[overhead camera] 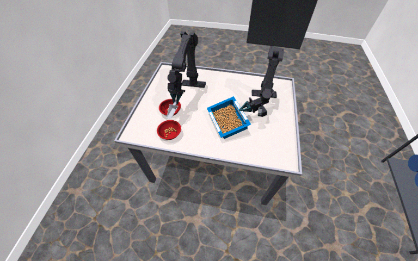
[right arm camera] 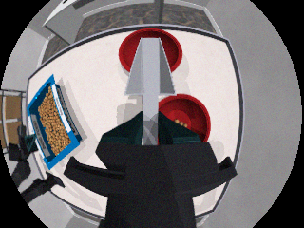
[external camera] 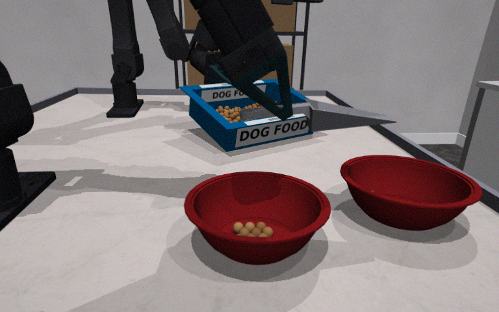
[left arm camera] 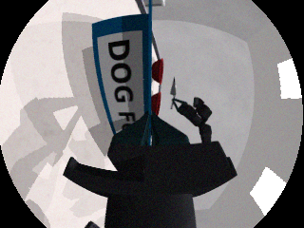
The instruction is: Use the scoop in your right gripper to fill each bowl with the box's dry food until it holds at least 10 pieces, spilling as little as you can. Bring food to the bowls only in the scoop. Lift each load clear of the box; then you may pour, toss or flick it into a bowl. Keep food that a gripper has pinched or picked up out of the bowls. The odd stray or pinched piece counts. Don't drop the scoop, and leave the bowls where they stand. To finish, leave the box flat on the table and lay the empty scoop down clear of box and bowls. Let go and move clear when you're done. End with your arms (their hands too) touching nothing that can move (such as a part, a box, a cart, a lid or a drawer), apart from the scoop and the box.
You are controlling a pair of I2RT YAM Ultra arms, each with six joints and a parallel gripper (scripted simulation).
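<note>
My right gripper is now 40 mm short of the grey scoop and 10 mm above it. The rest, counted from my right hand: blue dog food box: 360 mm to the left, 80 mm below, 10 mm behind.
</note>
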